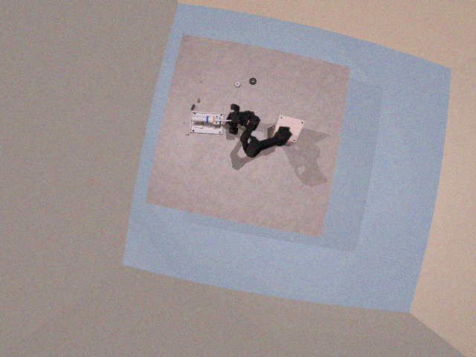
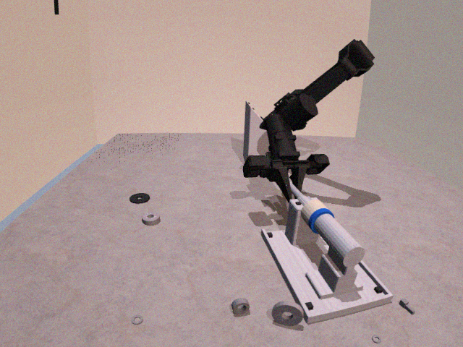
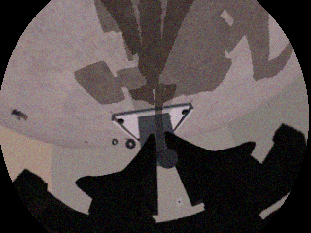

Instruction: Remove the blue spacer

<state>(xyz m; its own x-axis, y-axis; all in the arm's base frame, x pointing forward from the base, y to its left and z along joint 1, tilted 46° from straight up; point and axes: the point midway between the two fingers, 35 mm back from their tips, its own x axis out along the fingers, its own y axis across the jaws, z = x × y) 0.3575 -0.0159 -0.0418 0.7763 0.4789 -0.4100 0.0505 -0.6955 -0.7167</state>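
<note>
My gripper tip is 5 cm short of the thin shaft and 2 cm below it. The rest, counted from my gripper tip: grey ring 30 cm to the right, 5 cm below, 4 cm behind; then bolt 27 cm ahead, 10 cm to the left, 5 cm below; then cream spacer 10 cm ahead, 2 cm above.
</note>
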